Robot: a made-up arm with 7 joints.
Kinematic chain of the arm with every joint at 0, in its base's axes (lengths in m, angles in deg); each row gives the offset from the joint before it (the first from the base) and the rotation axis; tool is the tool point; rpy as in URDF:
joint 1: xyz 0 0 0.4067 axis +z
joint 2: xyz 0 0 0 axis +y
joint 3: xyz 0 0 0.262 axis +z
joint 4: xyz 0.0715 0 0 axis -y
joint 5: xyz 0.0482 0 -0.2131 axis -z
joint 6: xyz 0 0 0 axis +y
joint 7: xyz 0.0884 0 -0.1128 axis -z
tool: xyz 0 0 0 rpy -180 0 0
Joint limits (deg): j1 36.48..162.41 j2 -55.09..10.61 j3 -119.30..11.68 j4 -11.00..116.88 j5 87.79..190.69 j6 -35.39..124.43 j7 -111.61..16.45
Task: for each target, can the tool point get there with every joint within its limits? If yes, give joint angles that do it. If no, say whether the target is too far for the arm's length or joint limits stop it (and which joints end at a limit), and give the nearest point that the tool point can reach.
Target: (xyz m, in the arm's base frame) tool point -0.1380 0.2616 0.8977
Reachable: yes | joints 147.98 -7.93 -38.06 104.85 128.62 84.33 -90.70
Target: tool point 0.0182 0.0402 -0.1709
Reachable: no: joint limits stop it (at a limit: joint 1, joint 2, joint 3, joint 5) | nearest point 0.0940 0.0779 0.2417 | short by 0.421 m
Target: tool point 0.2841 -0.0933 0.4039
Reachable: yes | joints 68.97 -43.95 -88.08 35.00 176.21 30.32 -44.50
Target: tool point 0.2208 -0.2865 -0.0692
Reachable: no: joint limits stop it (at a limit: joint 2, joint 3, joint 5) | nearest point 0.1820 -0.2362 0.2414 | short by 0.317 m
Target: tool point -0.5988 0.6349 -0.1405
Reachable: no: too far | nearest point -0.2526 0.2678 0.3891 | short by 0.732 m
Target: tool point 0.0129 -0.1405 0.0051
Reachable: no: joint limits stop it (at a limit: joint 2, joint 3, joint 5) | nearest point 0.0151 -0.1641 0.2351 | short by 0.231 m
